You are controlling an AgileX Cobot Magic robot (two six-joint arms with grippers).
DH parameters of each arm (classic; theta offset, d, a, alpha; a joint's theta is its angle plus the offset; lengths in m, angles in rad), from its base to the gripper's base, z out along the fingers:
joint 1: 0 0.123 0 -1.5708
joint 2: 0.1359 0 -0.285 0
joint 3: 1.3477 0 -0.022 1.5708
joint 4: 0 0.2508 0 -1.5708
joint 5: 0 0 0.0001 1.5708
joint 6: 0 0.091 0 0
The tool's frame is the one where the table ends.
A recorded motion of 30 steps. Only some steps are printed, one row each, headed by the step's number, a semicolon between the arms.
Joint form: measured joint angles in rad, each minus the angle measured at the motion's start. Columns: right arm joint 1, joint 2, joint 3, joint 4, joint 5, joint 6; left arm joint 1, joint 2, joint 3, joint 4, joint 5, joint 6.
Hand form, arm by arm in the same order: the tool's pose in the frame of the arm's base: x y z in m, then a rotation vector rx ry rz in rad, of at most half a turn. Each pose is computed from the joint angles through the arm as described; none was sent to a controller.
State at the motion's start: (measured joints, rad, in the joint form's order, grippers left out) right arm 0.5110 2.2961 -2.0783 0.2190 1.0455 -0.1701; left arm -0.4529 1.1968 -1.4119 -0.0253 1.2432 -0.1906
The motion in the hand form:
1: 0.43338 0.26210 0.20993 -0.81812 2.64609 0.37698; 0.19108 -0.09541 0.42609 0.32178 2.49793 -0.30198
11: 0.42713 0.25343 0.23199 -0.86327 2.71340 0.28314; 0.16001 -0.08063 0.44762 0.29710 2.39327 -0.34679
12: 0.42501 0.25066 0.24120 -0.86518 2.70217 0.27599; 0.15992 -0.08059 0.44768 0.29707 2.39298 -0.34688
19: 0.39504 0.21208 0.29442 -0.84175 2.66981 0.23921; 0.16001 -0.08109 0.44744 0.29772 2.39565 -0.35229
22: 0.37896 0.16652 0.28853 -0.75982 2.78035 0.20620; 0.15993 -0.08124 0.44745 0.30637 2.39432 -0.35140
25: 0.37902 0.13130 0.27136 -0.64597 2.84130 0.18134; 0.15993 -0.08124 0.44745 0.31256 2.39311 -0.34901
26: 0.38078 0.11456 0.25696 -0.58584 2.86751 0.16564; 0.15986 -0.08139 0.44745 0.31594 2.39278 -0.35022
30: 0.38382 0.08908 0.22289 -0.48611 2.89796 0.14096; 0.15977 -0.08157 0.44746 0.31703 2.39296 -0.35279
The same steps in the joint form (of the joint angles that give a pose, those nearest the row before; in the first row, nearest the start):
1: 0.0000 0.0203 -0.0161 -0.0058 0.0000 0.0107; 0.0000 -0.0186 0.0000 0.0000 0.0000 -0.0060
11: 0.0000 0.0041 -0.0867 -0.0756 0.1642 0.0355; 0.0000 -0.1281 0.0000 -0.0035 0.0000 -0.0169
12: -0.0018 -0.0162 -0.0848 -0.0818 0.1733 0.0331; 0.0000 -0.1284 0.0000 -0.0035 0.0000 -0.0169
19: -0.0405 -0.2387 0.0975 -0.1025 0.1810 0.0101; 0.0000 -0.1273 0.0000 -0.0084 0.0008 -0.0169
22: -0.1208 -0.3551 0.2982 -0.1037 0.1850 0.0028; 0.0000 -0.1273 0.0000 -0.0102 0.0008 -0.0098
25: -0.2009 -0.3912 0.4183 -0.1075 0.1368 0.0028; 0.0000 -0.1273 0.0000 -0.0102 0.0008 -0.0046
26: -0.2410 -0.3942 0.4788 -0.1119 0.0941 0.0028; 0.0000 -0.1273 0.0000 -0.0122 0.0008 -0.0018
30: -0.3029 -0.3792 0.5924 -0.1178 -0.0205 0.0020; 0.0000 -0.1273 0.0000 -0.0145 0.0008 -0.0011

